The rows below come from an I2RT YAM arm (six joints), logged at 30 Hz.
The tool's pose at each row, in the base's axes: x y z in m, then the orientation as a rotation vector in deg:
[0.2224, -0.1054, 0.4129, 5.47, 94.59, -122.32]
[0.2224, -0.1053, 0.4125, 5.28, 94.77, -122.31]
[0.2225, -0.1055, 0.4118, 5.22, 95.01, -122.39]
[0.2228, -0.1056, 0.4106, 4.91, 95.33, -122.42]
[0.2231, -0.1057, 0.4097, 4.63, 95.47, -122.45]
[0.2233, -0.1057, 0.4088, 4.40, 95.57, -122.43]
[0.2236, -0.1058, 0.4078, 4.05, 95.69, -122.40]
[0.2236, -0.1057, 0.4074, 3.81, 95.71, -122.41]
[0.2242, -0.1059, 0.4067, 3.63, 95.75, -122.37]
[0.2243, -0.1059, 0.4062, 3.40, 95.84, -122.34]
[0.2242, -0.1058, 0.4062, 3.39, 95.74, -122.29]
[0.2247, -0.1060, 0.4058, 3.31, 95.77, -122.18]
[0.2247, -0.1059, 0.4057, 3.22, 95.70, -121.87]
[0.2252, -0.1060, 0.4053, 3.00, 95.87, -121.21]
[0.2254, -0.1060, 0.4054, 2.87, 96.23, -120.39]
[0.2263, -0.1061, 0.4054, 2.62, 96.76, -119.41]
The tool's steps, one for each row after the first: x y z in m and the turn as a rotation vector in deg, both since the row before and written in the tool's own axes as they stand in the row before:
[0.0001, 0.0003, -0.0002, -0.13, -0.03, -0.15]
[0.0002, 0.0007, 0.0000, -0.10, 0.11, -0.18]
[0.0001, 0.0012, -0.0002, -0.21, -0.01, -0.29]
[0.0000, 0.0009, -0.0001, -0.11, -0.08, -0.20]
[0.0001, 0.0009, -0.0002, -0.10, -0.09, -0.12]
[0.0001, 0.0010, -0.0001, -0.13, -0.15, -0.18]
[0.0001, 0.0003, -0.0002, -0.04, -0.12, -0.12]
[-0.0003, 0.0009, 0.0001, -0.07, -0.10, -0.07]
[0.0001, 0.0005, -0.0001, -0.10, -0.10, -0.11]
[0.0001, -0.0001, -0.0001, 0.03, -0.07, 0.07]
[-0.0003, 0.0006, 0.0002, -0.08, -0.07, 0.03]
[0.0000, 0.0001, -0.0001, -0.12, -0.21, 0.20]
[-0.0003, 0.0006, 0.0001, -0.42, -0.30, 0.28]
[-0.0002, 0.0000, 0.0001, -0.59, -0.22, 0.35]
[-0.0008, 0.0003, 0.0003, -0.77, -0.27, 0.33]

